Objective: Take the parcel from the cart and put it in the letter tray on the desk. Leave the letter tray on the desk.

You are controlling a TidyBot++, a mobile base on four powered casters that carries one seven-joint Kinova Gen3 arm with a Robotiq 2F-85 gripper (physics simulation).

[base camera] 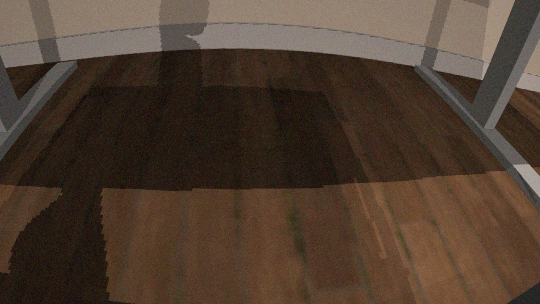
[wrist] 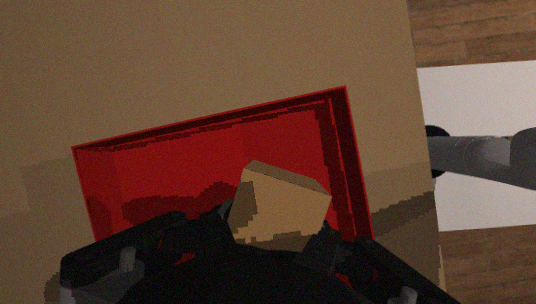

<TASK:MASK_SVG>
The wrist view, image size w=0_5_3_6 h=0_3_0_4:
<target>my gripper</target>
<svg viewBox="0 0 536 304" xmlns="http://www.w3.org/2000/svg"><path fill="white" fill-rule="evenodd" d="M59 304L461 304L375 240L363 236L355 237L354 243L341 239L342 234L331 228L325 219L321 230L317 234L312 234L302 252L266 250L251 245L238 244L235 242L227 222L234 201L232 199L227 199L224 204L215 205L210 212L201 213L199 219L186 220L186 213L166 212L65 255L61 259ZM336 273L348 276L348 281L352 287L336 277ZM375 268L378 273L377 281L373 278ZM196 253L195 258L174 265L182 258L183 253Z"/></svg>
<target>cardboard parcel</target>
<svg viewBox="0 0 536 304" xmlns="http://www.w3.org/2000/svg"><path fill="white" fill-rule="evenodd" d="M251 161L243 168L227 220L235 242L266 250L302 252L312 234L317 234L321 230L332 196L316 179L257 160Z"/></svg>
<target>red letter tray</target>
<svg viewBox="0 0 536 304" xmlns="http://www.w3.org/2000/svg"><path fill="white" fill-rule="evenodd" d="M336 273L336 277L354 289L348 281L348 276ZM375 268L373 278L377 281L378 273ZM196 253L183 253L182 258L171 267L195 258ZM346 85L71 146L95 242L170 211L186 213L186 220L199 219L201 213L210 212L215 205L224 204L227 199L234 200L243 168L253 160L316 179L332 196L325 220L327 220L331 228L342 234L341 239L353 243L357 236L369 237L375 240Z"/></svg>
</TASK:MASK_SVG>
